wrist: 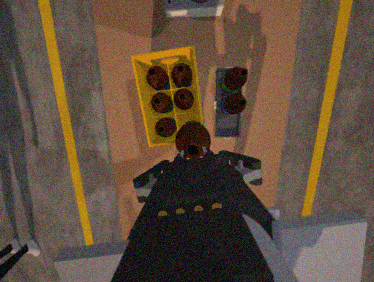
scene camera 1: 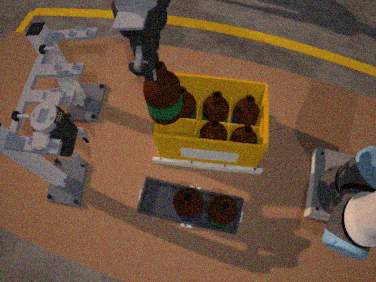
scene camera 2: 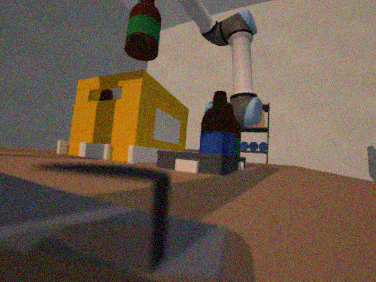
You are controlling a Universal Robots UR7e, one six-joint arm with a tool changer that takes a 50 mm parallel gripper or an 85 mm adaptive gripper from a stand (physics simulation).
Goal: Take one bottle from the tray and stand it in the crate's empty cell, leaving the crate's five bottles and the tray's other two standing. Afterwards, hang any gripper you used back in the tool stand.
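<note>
My gripper (scene camera 1: 151, 73) (wrist: 194, 151) is shut on the neck of a brown bottle with a green label (scene camera 1: 163, 97) (scene camera 2: 143, 32) (wrist: 193, 136). The bottle hangs upright above the near-left end of the yellow crate (scene camera 1: 169, 145) (scene camera 2: 126, 125) (wrist: 142, 102) in scene view 1, its base higher than the rim in scene view 2. The crate's five bottles stand in their cells; the empty cell (scene camera 1: 175, 128) is the front-left one in scene view 1, mostly hidden by the held bottle in the wrist view. Two bottles (scene camera 1: 188, 202) (scene camera 1: 223, 209) stand in the dark tray (scene camera 1: 157, 197) (wrist: 227, 125).
The tool stand (scene camera 1: 72, 192) is left of the crate in scene view 1 and holds a black gripper (scene camera 1: 65, 132). The arm's base plate (scene camera 1: 315, 185) is at the right. A white strip (scene camera 1: 207, 165) runs along the crate's front. A blurred dark bar (scene camera 2: 160, 215) crosses scene view 2's foreground.
</note>
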